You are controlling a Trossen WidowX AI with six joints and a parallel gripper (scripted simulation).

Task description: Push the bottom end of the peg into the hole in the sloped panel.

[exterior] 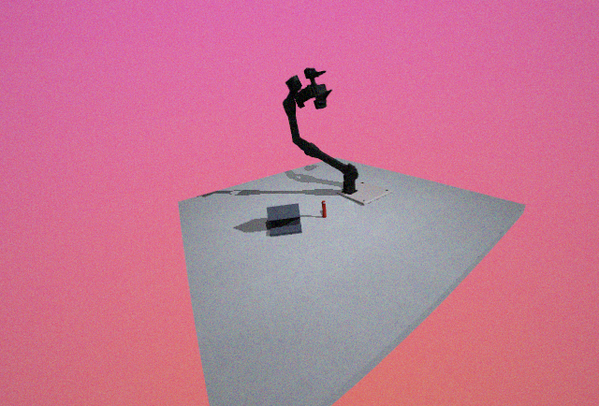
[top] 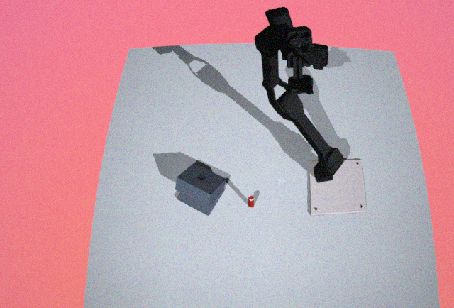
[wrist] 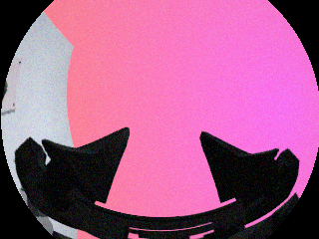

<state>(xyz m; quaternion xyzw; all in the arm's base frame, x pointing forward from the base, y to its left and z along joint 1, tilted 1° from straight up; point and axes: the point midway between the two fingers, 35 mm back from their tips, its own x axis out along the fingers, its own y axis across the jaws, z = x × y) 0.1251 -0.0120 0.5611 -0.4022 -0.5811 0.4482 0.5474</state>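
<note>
My gripper tip is now 15 cm short of the peg, 7 cm to the right of it and 52 cm above it. From my gripper tip the other things lie so: sloped panel 31 cm ahead, 1 cm to the right, 52 cm below.
</note>
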